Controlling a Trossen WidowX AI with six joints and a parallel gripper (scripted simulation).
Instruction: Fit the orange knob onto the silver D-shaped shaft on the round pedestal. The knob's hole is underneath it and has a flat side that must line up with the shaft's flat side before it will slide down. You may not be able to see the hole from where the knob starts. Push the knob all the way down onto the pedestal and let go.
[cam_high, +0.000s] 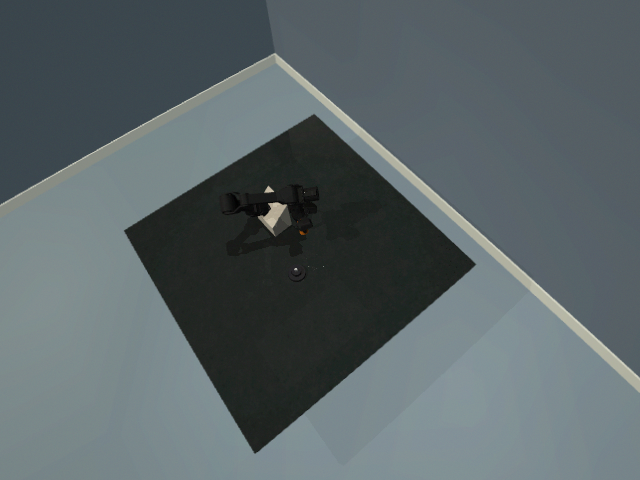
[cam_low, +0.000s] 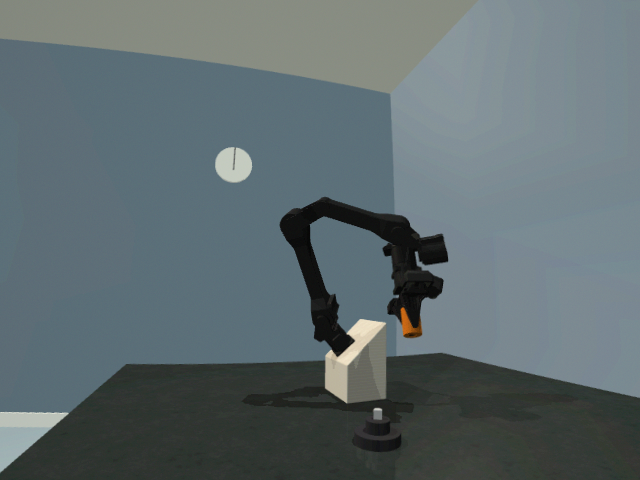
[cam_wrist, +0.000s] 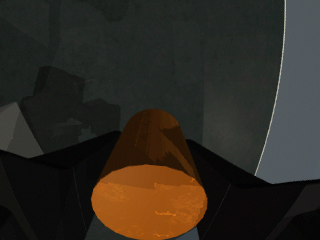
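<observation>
The orange knob is 1 cm behind my gripper tip and 3 cm above it. From my gripper tip the other things lie so: round black pedestal 9 cm ahead, 11 cm to the right, 16 cm below.
</observation>
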